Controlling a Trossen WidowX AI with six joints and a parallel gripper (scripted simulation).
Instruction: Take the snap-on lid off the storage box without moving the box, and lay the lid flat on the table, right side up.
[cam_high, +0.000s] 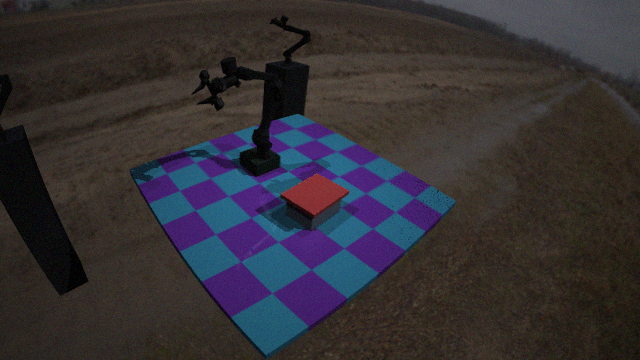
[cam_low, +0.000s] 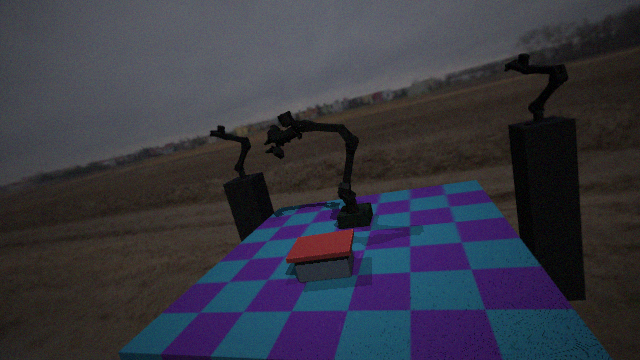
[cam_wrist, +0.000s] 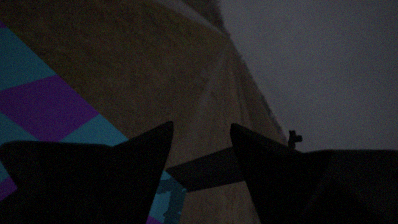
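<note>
My gripper tip is 440 mm short of the red lid, 320 mm to the right of it and 370 mm above it. Round my gripper tip: storage box 440 mm ahead, 320 mm to the left, 420 mm below.
</note>
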